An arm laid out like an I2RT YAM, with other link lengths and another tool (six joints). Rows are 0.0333 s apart.
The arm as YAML. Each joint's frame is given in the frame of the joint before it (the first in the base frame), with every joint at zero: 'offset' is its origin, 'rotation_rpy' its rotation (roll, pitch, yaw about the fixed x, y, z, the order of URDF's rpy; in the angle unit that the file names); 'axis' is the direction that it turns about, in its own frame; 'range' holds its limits. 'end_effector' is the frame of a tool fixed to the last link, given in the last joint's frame.
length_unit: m
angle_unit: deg
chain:
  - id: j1
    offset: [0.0, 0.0, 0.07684]
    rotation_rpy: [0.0, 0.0, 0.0]
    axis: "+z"
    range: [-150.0, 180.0]
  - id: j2
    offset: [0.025, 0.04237, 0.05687]
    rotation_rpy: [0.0, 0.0, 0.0]
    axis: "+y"
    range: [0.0, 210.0]
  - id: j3
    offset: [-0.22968, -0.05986, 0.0]
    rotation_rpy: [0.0, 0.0, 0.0]
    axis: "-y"
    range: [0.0, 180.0]
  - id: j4
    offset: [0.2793, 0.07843, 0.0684]
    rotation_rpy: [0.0, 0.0, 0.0]
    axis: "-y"
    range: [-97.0, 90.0]
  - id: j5
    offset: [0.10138, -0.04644, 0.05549]
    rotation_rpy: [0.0, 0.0, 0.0]
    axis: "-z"
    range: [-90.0, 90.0]
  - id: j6
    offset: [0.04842, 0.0, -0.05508]
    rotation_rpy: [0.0, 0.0, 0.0]
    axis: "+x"
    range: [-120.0, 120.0]
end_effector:
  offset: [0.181, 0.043, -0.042]
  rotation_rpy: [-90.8, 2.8, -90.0]
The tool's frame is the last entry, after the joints.
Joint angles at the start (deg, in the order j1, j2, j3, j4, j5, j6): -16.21 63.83 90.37 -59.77 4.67 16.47
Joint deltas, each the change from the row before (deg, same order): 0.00 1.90 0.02 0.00 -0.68 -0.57; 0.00 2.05 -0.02 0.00 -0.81 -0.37; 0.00 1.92 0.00 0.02 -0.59 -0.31; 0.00 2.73 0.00 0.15 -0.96 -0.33; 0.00 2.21 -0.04 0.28 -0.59 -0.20; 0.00 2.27 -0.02 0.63 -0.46 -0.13; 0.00 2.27 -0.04 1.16 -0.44 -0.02; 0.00 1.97 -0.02 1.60 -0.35 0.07; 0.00 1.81 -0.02 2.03 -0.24 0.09; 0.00 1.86 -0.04 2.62 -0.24 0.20; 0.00 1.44 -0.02 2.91 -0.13 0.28; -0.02 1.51 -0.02 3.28 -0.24 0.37; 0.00 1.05 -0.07 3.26 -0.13 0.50; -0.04 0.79 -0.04 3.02 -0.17 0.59
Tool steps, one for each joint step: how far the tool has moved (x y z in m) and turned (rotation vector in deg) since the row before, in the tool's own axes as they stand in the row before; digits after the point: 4 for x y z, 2 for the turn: -0.0006 0.0083 0.0113 -1.99 -0.02 -0.71; -0.0010 0.0091 0.0123 -2.22 -0.10 -0.50; -0.0003 0.0080 0.0116 -1.99 0.04 -0.41; -0.0011 0.0108 0.0164 -2.75 -0.12 -0.43; -0.0003 0.0078 0.0138 -2.06 0.04 -0.25; -0.0003 0.0057 0.0144 -1.72 0.06 -0.15; -0.0010 0.0030 0.0149 -1.23 -0.08 -0.03; -0.0017 -0.0007 0.0132 -0.48 -0.22 0.07; -0.0021 -0.0036 0.0126 0.12 -0.29 0.08; -0.0029 -0.0061 0.0133 0.61 -0.45 0.19; -0.0035 -0.0094 0.0107 1.34 -0.57 0.25; -0.0042 -0.0106 0.0112 1.59 -0.76 0.34; -0.0046 -0.0121 0.0083 1.99 -0.81 0.45; -0.0046 -0.0122 0.0063 2.02 -0.86 0.55
